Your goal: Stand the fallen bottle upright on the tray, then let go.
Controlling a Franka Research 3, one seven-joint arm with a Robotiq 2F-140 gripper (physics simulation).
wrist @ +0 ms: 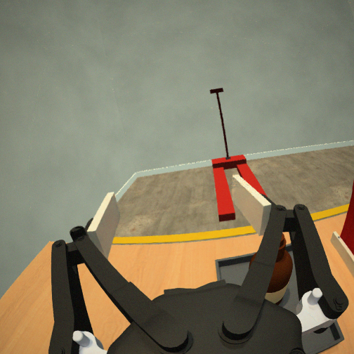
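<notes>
The brown bottle (284,270) with a cream label stands upright on the grey tray (231,272) at the lower right of the wrist view. Its neck points up, and part of its left side is hidden behind the right finger's linkage. My gripper (174,196) is open with nothing between its pale fingertip pads. The bottle is outside the gap between the pads, below and to the right of the right pad. The gripper body hides part of the tray.
The wooden table (165,265) carries the tray. Part of a red container (349,225) shows at the right edge, with a pale strip (343,251) beside it. A red pallet jack (223,195) stands on the floor beyond a yellow line (185,238), before a grey wall.
</notes>
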